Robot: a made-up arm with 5 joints.
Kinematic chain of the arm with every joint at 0, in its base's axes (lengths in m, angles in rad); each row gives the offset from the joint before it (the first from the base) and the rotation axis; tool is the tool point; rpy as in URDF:
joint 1: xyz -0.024 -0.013 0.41 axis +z
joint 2: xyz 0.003 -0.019 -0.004 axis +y
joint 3: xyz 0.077 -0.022 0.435 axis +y
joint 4: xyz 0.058 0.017 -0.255 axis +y
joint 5: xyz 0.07 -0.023 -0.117 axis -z
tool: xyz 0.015 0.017 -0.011 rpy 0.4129 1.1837 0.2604
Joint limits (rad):
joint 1: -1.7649..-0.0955
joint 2: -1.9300..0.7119
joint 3: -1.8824..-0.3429
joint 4: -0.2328..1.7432
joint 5: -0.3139..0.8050
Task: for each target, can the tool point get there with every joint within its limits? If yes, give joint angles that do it. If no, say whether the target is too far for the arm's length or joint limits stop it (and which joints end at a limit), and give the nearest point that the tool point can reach.
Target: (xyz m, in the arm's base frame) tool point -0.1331 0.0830 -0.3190
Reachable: no: joint limits stop it (at a limit: joint 1, joint 2, joint 3, joint 5) | nearest point -0.1146 -0.2354 0.2856 | short by 0.684 m
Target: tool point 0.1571 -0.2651 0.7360
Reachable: yes | joints -0.8293 -0.2733 -1.1505 1.4428 0.3744
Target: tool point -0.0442 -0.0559 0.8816
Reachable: yes | joints -1.2225 -0.9398 -1.2002 1.3638 0.2173
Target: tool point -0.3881 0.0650 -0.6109
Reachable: no: too far | nearest point -0.1197 -0.2610 0.2751 | short by 0.981 m
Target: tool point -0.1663 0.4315 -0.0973
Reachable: no: joint limits stop it (at a limit: joint 2, joint 3, joint 4, joint 5) | nearest point -0.0678 0.1238 0.4636 | short by 0.647 m
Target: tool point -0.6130 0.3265 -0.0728
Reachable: no: joint limits stop it (at a limit: joint 2, joint 3, joint 4, joint 5) | nearest point -0.7123 0.3837 0.4953 | short by 0.580 m
